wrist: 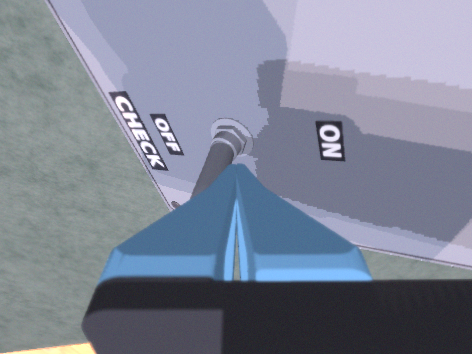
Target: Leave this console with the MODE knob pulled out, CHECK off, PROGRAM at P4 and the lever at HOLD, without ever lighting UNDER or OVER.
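The CHECK toggle switch is a dark grey bat (214,167) rising from a hex nut and washer on the pale console panel (400,35). The bat leans toward the lower left of the view, to the side of the OFF label (166,134); the ON label (330,141) is on the right. The CHECK label (138,131) runs along the panel edge. My gripper (236,177) is shut and empty, with its blue fingertips in front of the bat's right side. The fingers hide the bat's tip, and whether they touch it I cannot tell. The MODE knob, PROGRAM control, lever and UNDER and OVER lights do not show.
A small screw (175,204) sits at the panel's near corner, beside the fingers. Green mat (45,190) surrounds the panel on the left and below. A strip of wooden table (60,348) shows at the bottom left. Dark shadows fall across the panel.
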